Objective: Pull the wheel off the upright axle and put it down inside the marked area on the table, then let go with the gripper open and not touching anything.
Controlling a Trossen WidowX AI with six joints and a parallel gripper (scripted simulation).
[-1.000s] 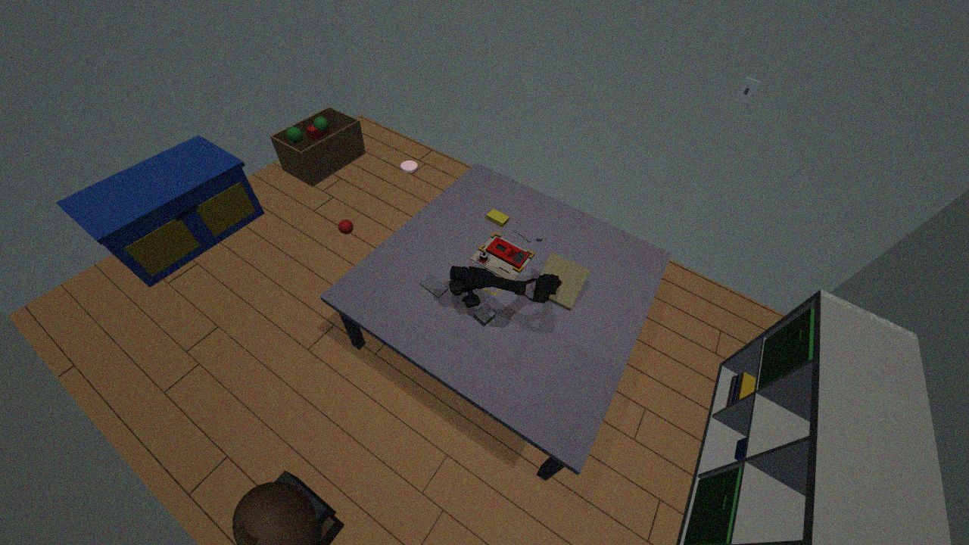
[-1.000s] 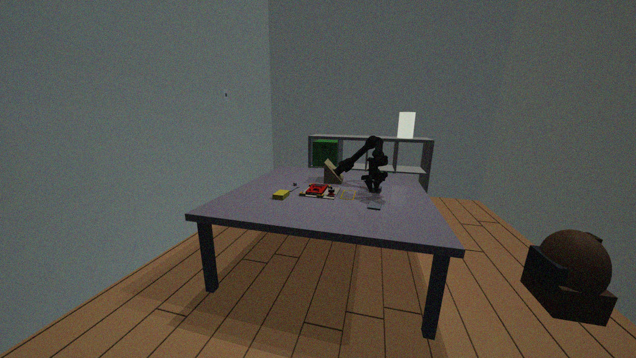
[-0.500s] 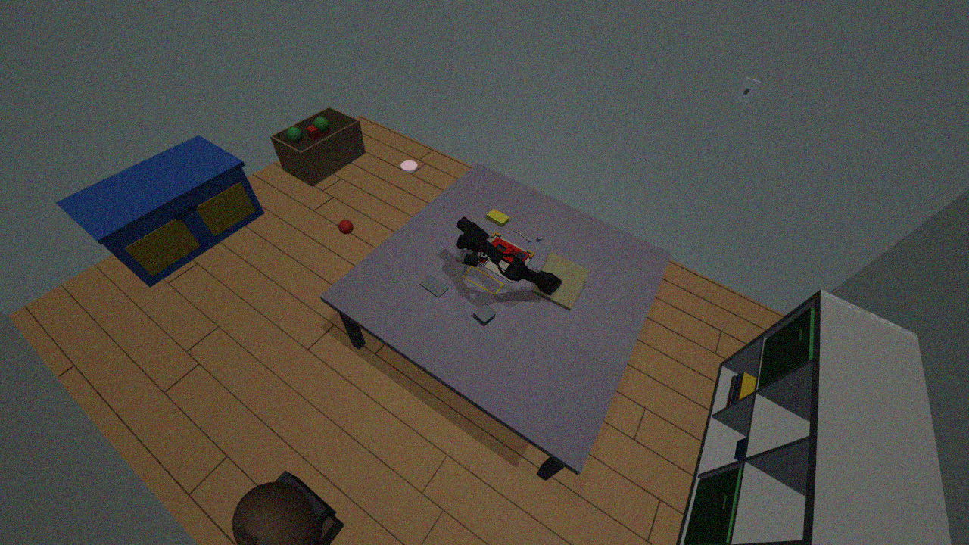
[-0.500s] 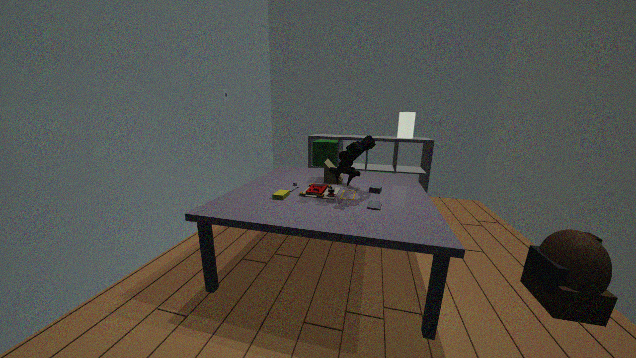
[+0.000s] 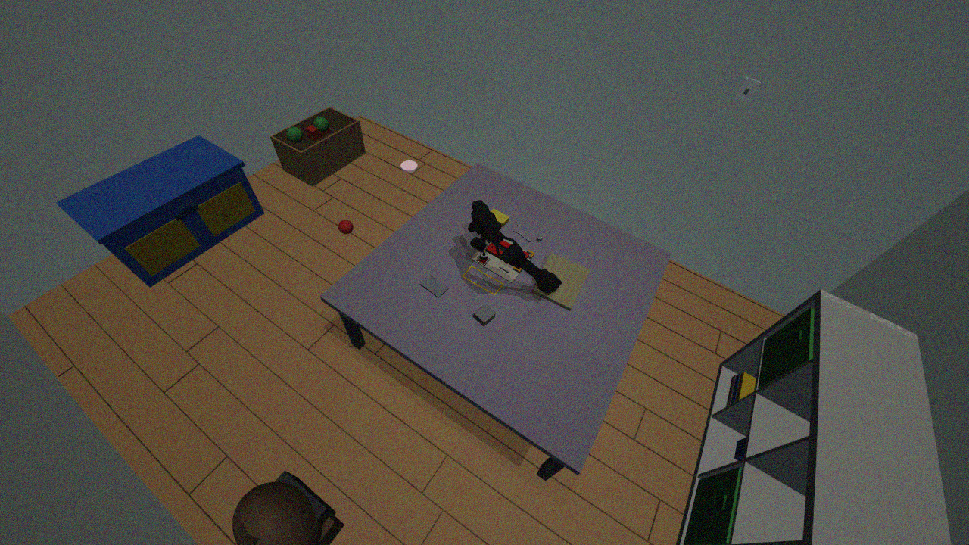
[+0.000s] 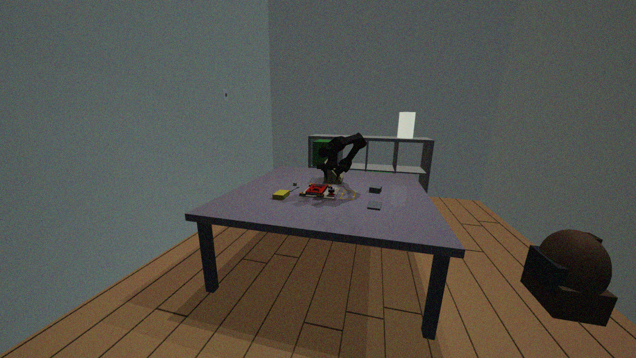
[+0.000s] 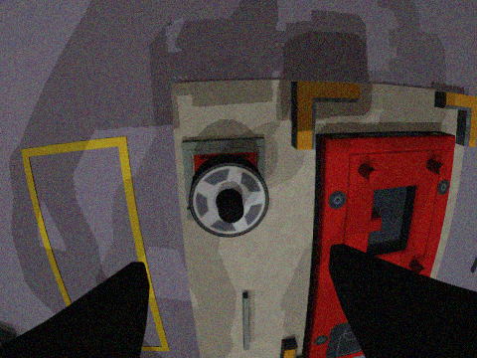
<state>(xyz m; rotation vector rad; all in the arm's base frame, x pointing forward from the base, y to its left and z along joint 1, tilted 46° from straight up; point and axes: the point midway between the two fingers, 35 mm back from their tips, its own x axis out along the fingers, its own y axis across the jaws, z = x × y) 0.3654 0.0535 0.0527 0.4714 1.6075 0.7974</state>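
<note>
Now: gripper tip 70 mm above the wheel. Round my gripper tip: yellow block: 290 mm to the right, 140 mm ahead, 90 mm below; axle: 70 mm below.
</note>
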